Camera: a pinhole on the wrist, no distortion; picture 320 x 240 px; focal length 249.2 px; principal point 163.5 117.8 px. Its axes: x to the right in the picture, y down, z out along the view. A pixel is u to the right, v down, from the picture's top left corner.
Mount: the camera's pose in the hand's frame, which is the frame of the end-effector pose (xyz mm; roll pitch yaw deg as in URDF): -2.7 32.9 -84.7 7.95 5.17 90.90
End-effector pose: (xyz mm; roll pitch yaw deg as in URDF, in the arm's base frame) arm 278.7 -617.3 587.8 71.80 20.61 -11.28
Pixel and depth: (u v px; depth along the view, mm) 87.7 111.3 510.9
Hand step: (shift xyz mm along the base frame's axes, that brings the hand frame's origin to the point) 13.2 -444.4 30.2
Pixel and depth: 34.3 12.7 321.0
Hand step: 105.4 -275.0 -87.5
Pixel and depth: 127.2 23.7 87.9
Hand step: 50.0 0.4 9.8
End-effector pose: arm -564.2 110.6 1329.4 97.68 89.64 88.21
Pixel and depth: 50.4 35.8 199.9
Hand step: 103.7 -56.2 -91.6
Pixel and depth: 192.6 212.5 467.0
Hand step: 411.3 61.8 115.9
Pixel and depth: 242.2 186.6 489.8
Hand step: 435.7 161.4 73.1
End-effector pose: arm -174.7 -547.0 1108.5 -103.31 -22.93 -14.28
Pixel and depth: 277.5 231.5 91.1
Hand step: -0.6 -12.3 -88.0
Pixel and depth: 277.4 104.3 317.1
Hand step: 183.1 117.9 -208.3
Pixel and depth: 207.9 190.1 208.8
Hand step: 37.9 96.0 -119.9
